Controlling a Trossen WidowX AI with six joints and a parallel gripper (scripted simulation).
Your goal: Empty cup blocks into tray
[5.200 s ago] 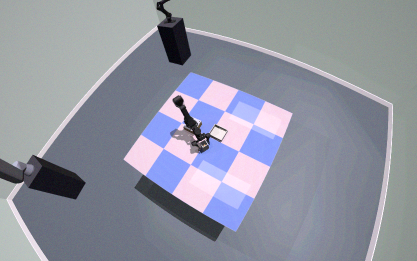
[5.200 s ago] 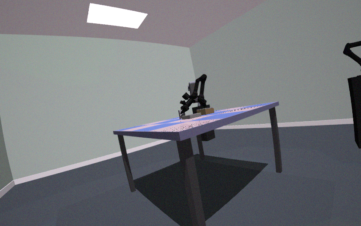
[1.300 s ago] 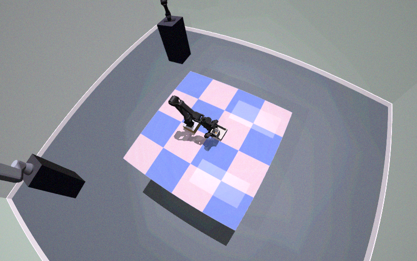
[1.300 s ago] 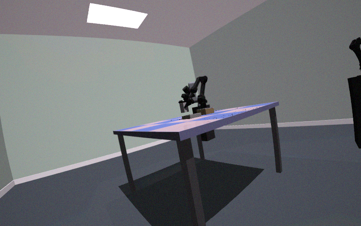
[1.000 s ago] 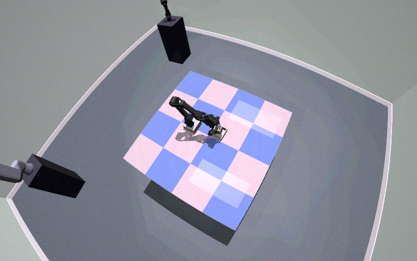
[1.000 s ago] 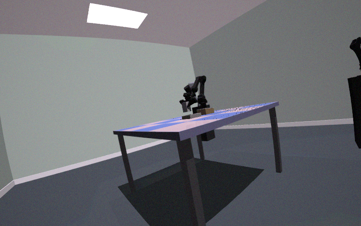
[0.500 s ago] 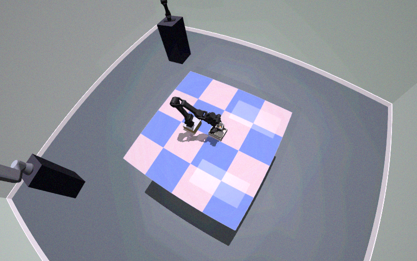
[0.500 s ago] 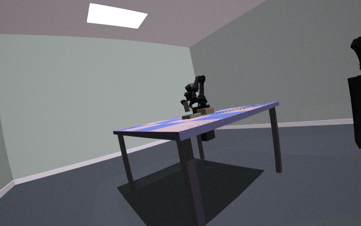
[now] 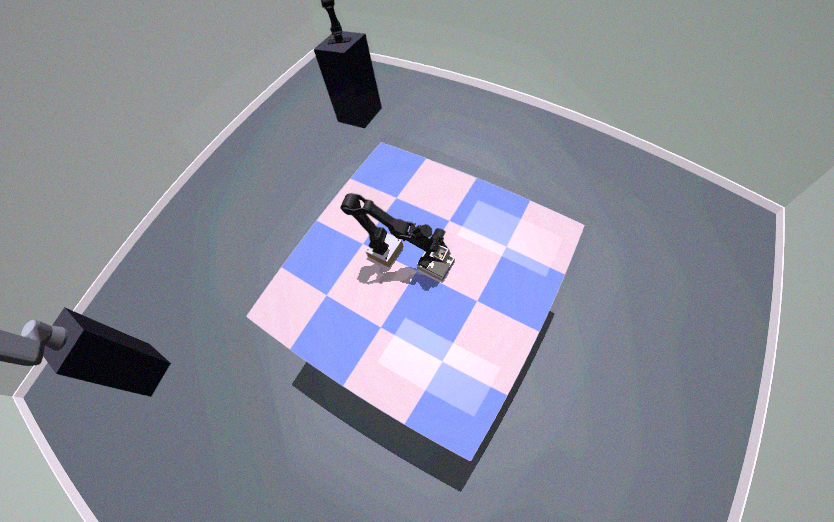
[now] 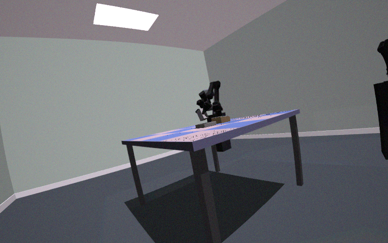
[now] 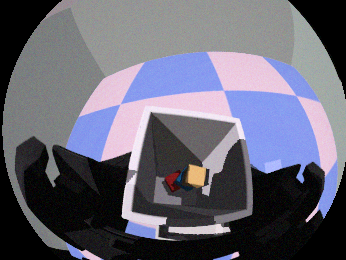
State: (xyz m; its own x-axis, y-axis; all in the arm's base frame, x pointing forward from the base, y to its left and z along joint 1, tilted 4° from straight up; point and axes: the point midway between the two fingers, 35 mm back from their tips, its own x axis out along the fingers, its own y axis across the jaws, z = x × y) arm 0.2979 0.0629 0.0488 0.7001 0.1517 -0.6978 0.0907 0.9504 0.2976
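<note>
Right now the red block is 3 cm below my gripper tip, 2 cm behind it and 1 cm to the left of it. From my gripper tip the other things lie so: grey cup (2 cm below, 2 cm behind, 1 cm to the left).
</note>
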